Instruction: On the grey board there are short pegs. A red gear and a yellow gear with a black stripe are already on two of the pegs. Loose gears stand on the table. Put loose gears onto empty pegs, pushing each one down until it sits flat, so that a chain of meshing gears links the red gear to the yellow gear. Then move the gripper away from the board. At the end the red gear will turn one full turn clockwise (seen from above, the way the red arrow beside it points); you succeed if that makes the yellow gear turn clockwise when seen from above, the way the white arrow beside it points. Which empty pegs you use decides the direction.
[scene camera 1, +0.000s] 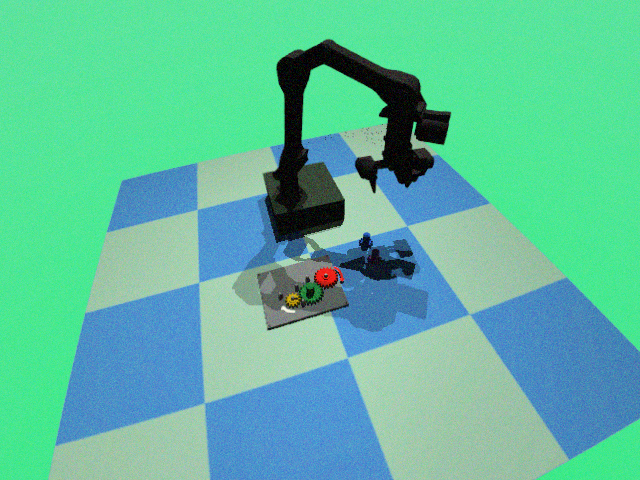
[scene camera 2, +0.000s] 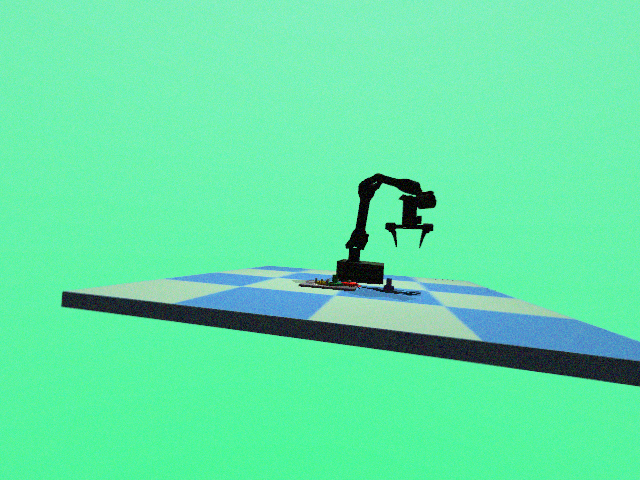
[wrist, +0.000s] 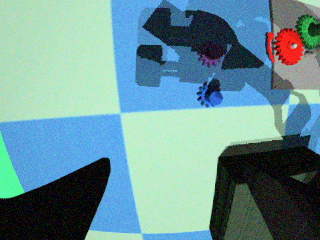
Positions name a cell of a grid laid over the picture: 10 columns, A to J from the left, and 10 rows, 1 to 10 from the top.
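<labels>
A red gear (wrist: I2) is 0.33 m from the lens; the gripper (wrist: F7) is 0.10 m from the lens.
</labels>
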